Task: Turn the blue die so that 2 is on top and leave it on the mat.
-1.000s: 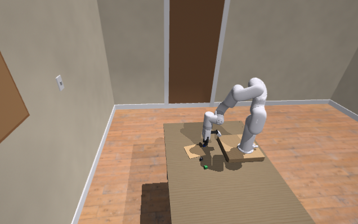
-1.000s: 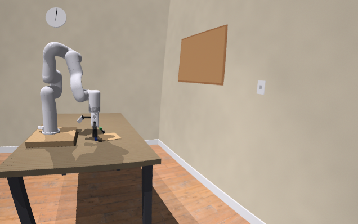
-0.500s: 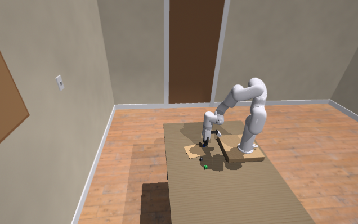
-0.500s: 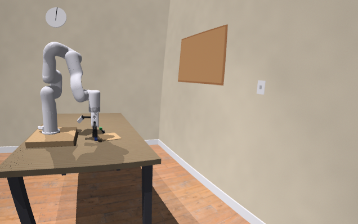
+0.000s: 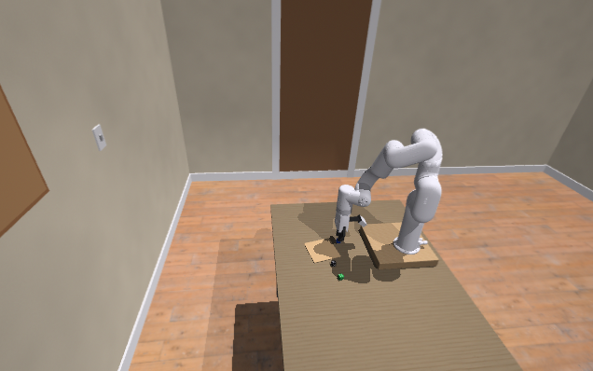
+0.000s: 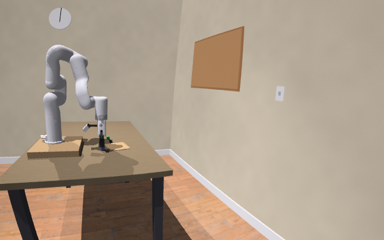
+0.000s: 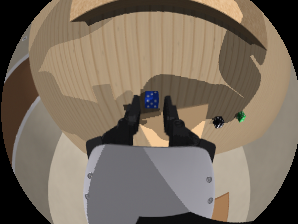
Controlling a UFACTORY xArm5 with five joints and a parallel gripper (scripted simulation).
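The blue die lies 10 mm ahead of my hand and 40 mm below it. From my hand the other things lie so: green die (40 mm ahead, 240 mm to the left, 40 mm below); then black die (60 mm ahead, 160 mm to the left, 40 mm below); then tan mat (100 mm ahead, 50 mm to the left, 40 mm below).
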